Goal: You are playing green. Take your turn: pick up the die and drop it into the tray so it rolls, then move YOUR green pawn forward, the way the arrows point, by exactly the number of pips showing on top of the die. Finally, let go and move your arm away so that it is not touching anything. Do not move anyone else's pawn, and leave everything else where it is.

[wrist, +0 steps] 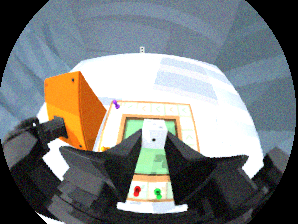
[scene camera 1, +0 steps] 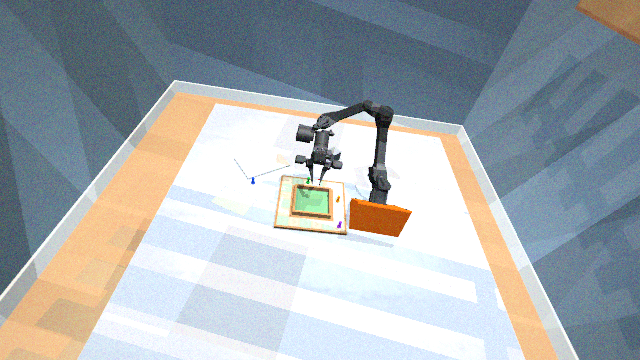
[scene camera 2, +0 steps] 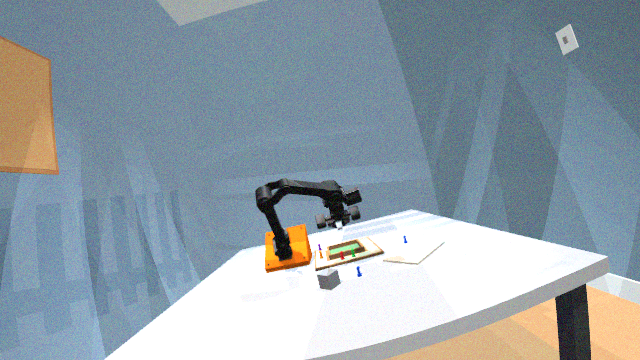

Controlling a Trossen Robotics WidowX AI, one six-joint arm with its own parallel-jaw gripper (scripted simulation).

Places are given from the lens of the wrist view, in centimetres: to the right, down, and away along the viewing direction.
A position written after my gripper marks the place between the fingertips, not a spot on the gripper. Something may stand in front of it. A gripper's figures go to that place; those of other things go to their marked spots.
my gripper [wrist: 153,132]: 1, 2, 10
green-floored tray [wrist: 153,161]: 2, 12, 17
